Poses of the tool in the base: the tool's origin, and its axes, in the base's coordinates. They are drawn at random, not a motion.
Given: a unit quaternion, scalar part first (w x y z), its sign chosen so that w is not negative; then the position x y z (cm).
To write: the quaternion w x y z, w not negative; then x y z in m. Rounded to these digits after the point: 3 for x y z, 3 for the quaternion.
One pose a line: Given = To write
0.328 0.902 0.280 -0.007 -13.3 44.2 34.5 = 0.328 0.902 0.280 -0.007 -0.133 0.442 0.345
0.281 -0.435 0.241 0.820 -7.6 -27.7 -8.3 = 0.281 -0.435 0.241 0.820 -0.076 -0.277 -0.083
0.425 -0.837 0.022 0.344 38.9 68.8 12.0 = 0.425 -0.837 0.022 0.344 0.389 0.688 0.120
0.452 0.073 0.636 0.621 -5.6 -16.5 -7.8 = 0.452 0.073 0.636 0.621 -0.056 -0.165 -0.078
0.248 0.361 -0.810 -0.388 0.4 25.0 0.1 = 0.248 0.361 -0.810 -0.388 0.004 0.250 0.001
